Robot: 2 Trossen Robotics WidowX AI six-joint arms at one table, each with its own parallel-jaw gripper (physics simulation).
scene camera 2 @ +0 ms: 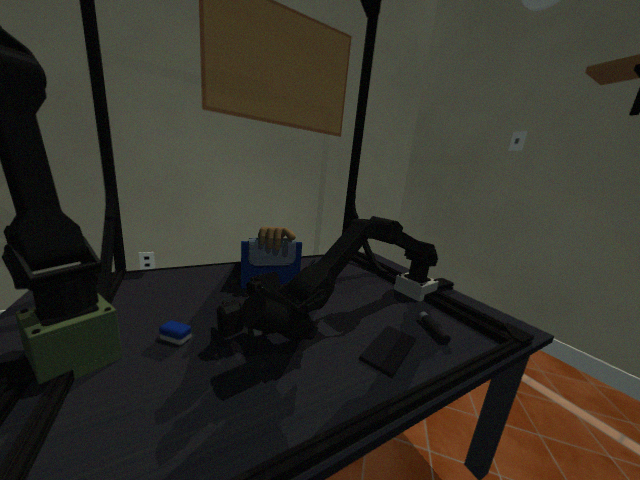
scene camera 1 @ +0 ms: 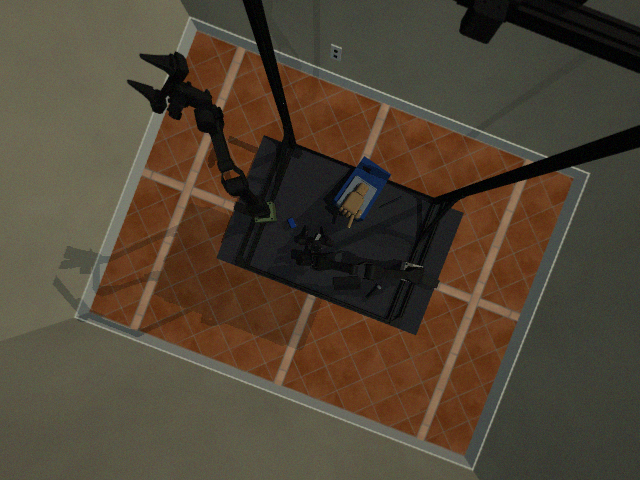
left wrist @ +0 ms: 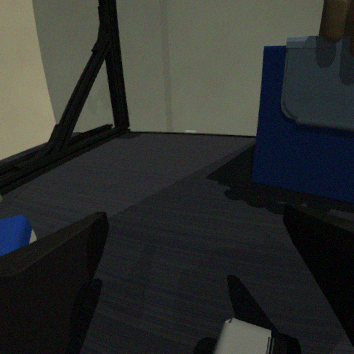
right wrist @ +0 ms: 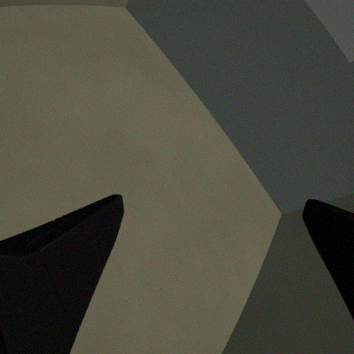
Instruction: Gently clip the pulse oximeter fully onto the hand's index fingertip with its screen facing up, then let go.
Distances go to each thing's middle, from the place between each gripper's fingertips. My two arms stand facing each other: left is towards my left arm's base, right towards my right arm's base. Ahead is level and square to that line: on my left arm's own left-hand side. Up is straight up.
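Scene:
Blue wedge stand (scene camera 2: 286, 273): 740 mm to the left of my right hand, 110 mm behind, 700 mm below. Pulse oximeter (left wrist: 233, 328): 620 mm to the left of my right hand, 230 mm ahead, 720 mm below.
Blue wedge stand: 290 mm behind my left hand, 150 mm to the left of it, 20 mm below it. Pulse oximeter: 60 mm ahead of my left hand, 30 mm to the left of it, 40 mm below it.

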